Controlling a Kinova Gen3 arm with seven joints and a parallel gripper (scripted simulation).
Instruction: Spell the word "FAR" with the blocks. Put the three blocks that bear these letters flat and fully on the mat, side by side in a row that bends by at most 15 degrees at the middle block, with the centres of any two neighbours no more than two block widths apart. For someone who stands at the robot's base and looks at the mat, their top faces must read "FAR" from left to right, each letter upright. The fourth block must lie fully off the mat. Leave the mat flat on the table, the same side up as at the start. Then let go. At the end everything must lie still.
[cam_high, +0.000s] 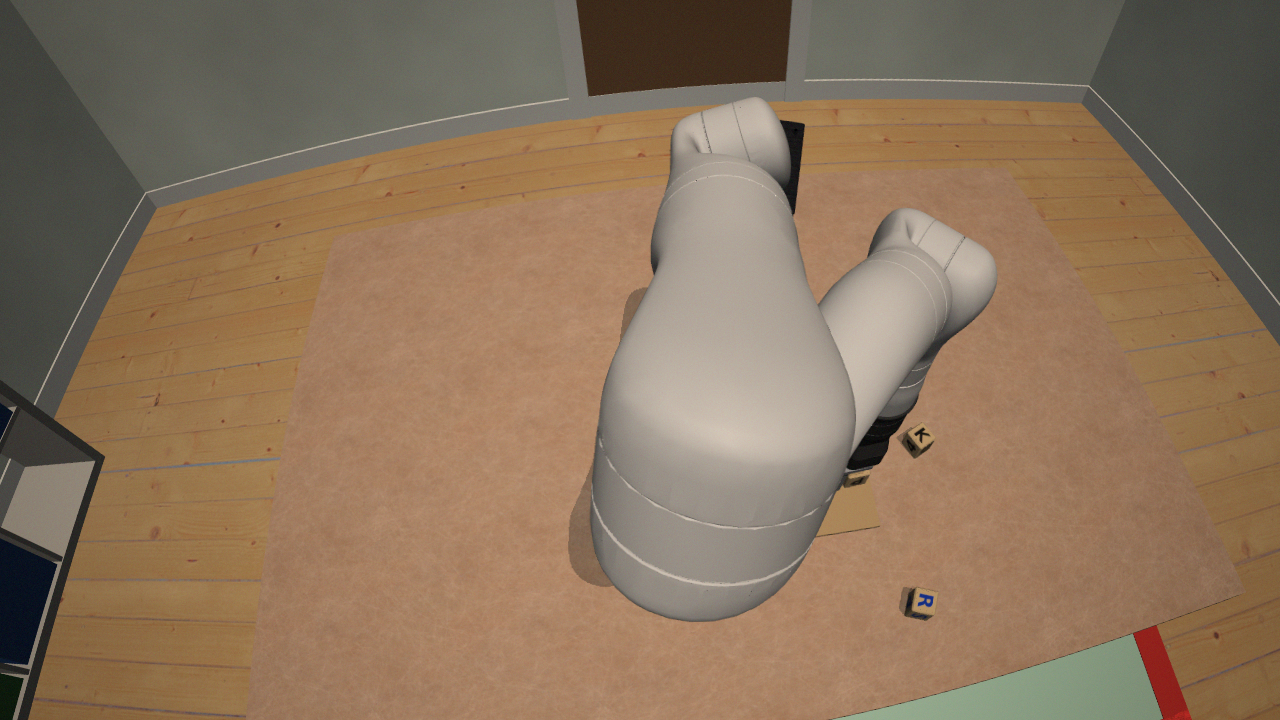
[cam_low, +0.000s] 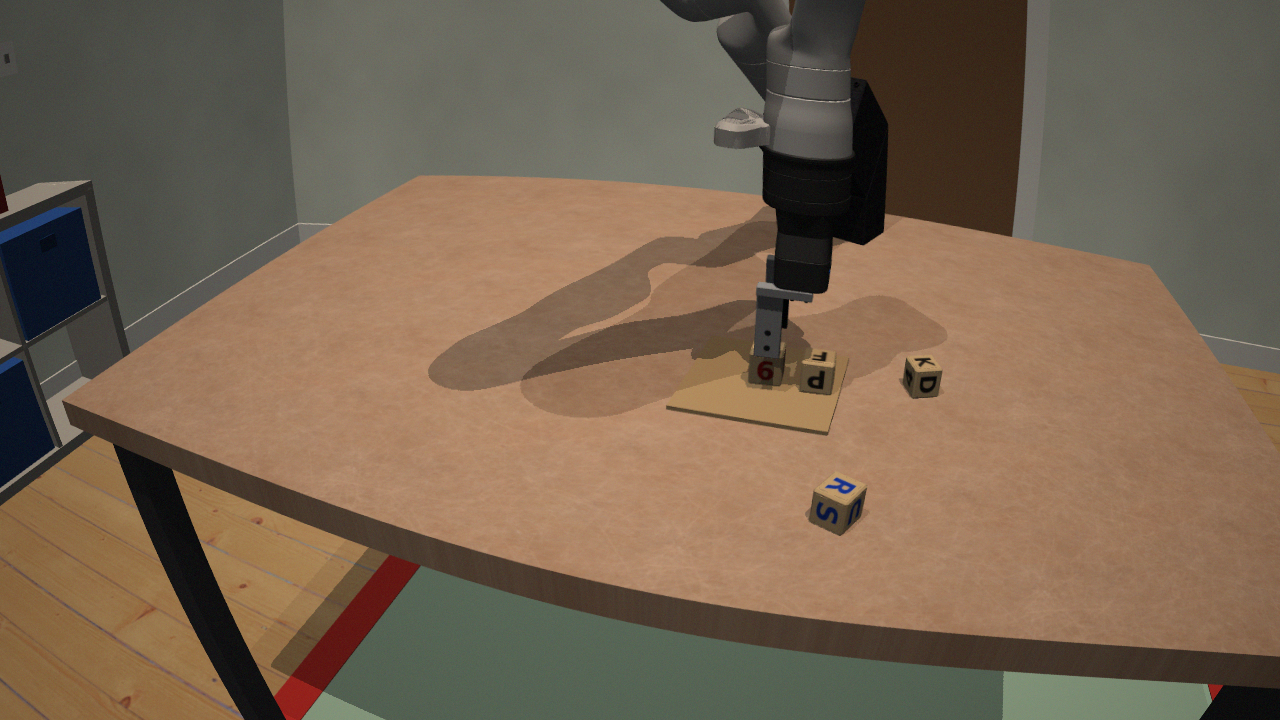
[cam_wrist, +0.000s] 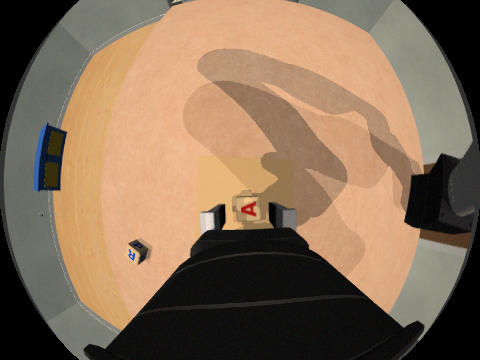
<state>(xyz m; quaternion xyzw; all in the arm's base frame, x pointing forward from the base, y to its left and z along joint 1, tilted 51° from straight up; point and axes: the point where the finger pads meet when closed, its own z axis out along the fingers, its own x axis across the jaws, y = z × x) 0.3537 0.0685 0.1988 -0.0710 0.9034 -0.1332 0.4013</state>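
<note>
The tan mat lies 60 mm below my hand. Also, from my hand: F block (50 mm to the left, 40 mm below); then R block (190 mm ahead, 90 mm to the left, 40 mm below); then K block (30 mm behind, 150 mm to the left, 40 mm below).
</note>
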